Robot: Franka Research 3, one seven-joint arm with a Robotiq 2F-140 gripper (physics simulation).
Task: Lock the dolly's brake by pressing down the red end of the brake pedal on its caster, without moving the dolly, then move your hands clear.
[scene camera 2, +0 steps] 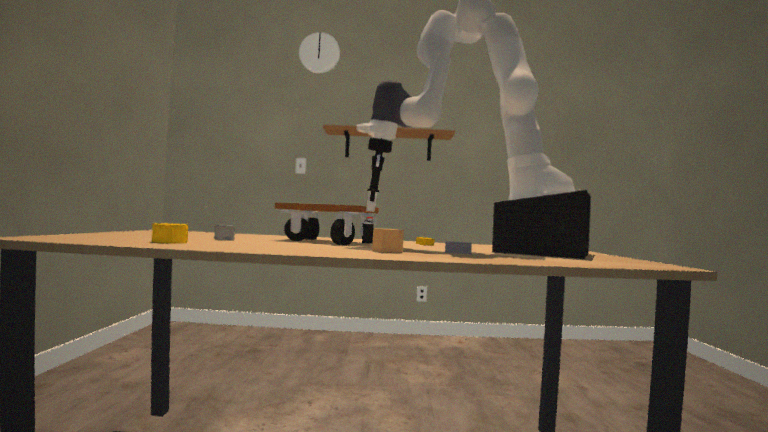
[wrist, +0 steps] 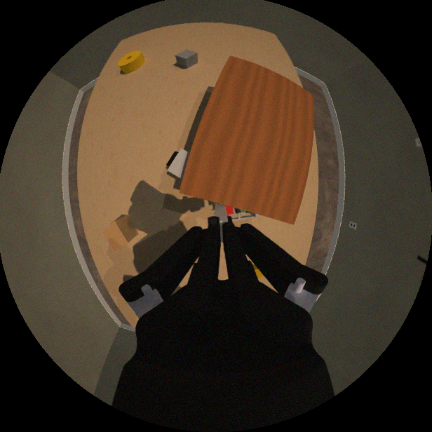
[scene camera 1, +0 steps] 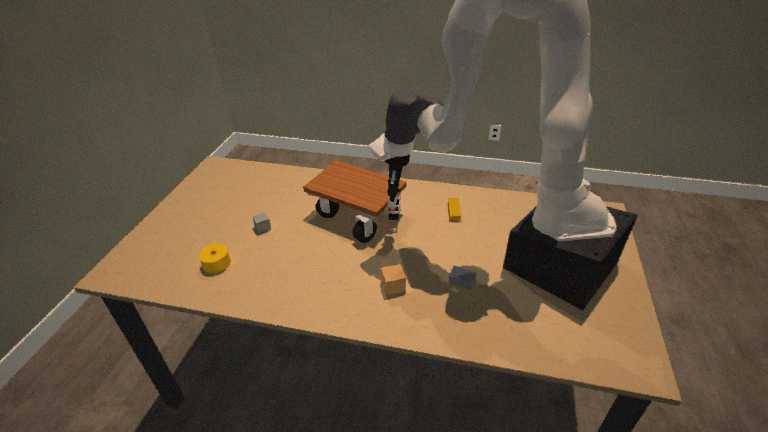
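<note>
The dolly has a reddish-brown wooden deck (scene camera 1: 351, 186) (scene camera 2: 316, 207) (wrist: 252, 140) and black wheels, and stands upright on the table. The brake pedal's red end (scene camera 1: 392, 209) (scene camera 2: 369, 218) (wrist: 229, 209) shows at the caster by the deck's near-robot edge. A small bit of green shows beside it in the wrist view, partly under the deck edge. My gripper (scene camera 1: 394, 203) (scene camera 2: 371, 204) (wrist: 220, 212) is shut and empty, pointing down at this caster. Its fingertips are right beside the red end; whether they touch it, and how far the pedal is tilted, I cannot tell.
On the table (scene camera 1: 300, 300) are an orange block (scene camera 1: 393, 279) (scene camera 2: 387, 240) (wrist: 120, 232), a blue block (scene camera 1: 462, 277) (scene camera 2: 458, 247), a yellow bar (scene camera 1: 454, 209) (scene camera 2: 424, 241), a grey cube (scene camera 1: 261, 222) (scene camera 2: 224, 232) (wrist: 186, 59) and a yellow disc (scene camera 1: 214, 260) (scene camera 2: 169, 233) (wrist: 131, 63).
</note>
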